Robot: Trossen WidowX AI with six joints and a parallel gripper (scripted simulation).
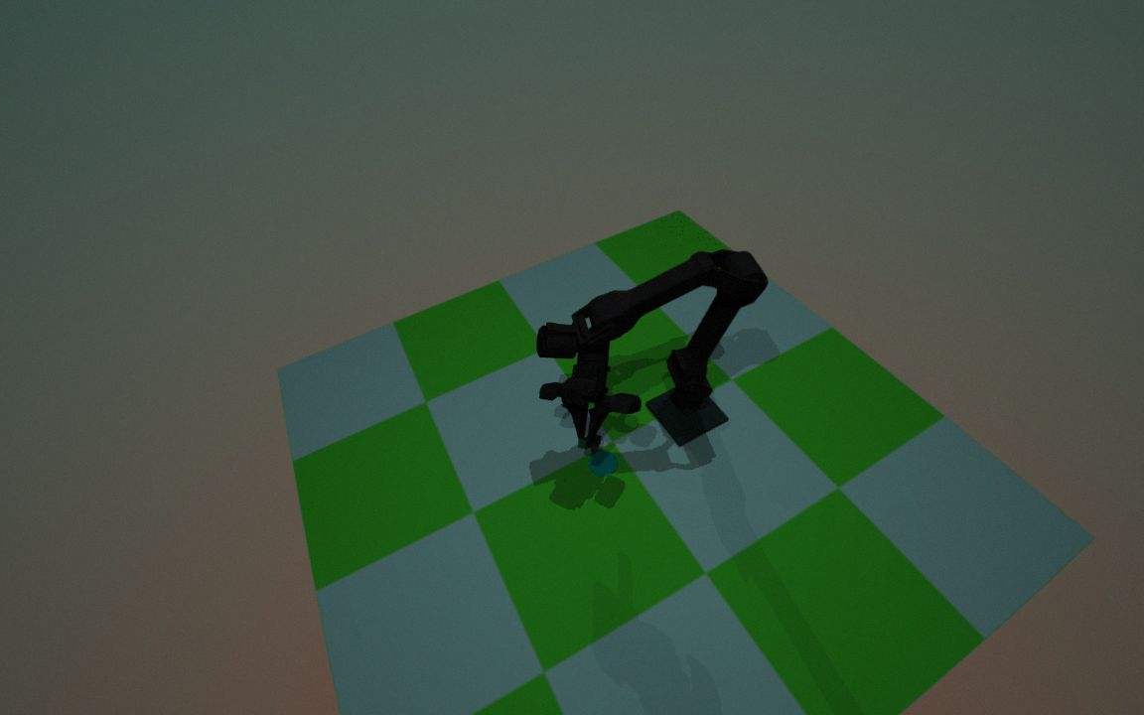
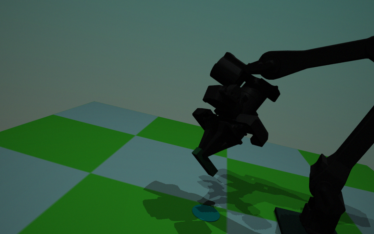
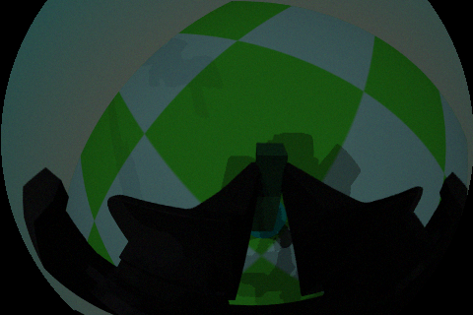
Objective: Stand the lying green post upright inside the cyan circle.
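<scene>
My gripper tip is 130 mm above the cyan circle, 40 mm past it and 10 mm to the left of it. Also, from my gripper tip: green post 10 mm to the right, 10 mm below, 10 mm behind.
</scene>
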